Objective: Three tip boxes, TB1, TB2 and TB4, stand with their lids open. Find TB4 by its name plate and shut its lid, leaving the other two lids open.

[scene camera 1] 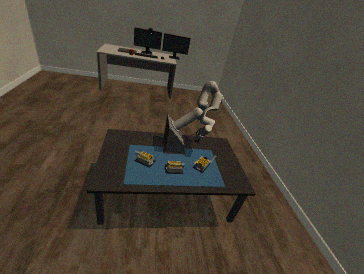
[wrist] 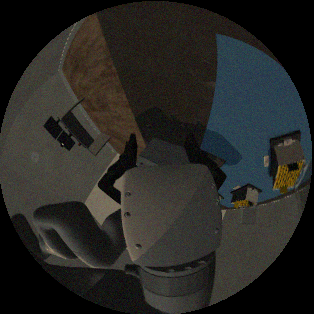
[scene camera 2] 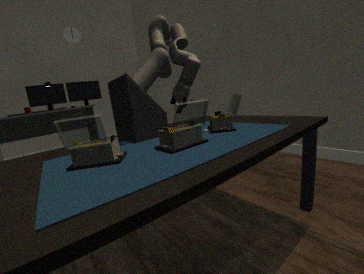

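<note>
Three tip boxes with yellow tips and raised clear lids stand on the blue mat. In scene camera 1 they are a left box, a middle box and a right box; in scene camera 2 they are the left box, middle box and right box. The wrist view shows a larger box and a smaller box at right. Name plates are too small to read, so I cannot tell which is TB4. My gripper is open and empty, above the table behind the right box, touching no box.
A dark wedge-shaped arm base stands at the back of the dark table, behind the mat. The raised lids stick up above the boxes. A desk with two monitors stands by the far wall.
</note>
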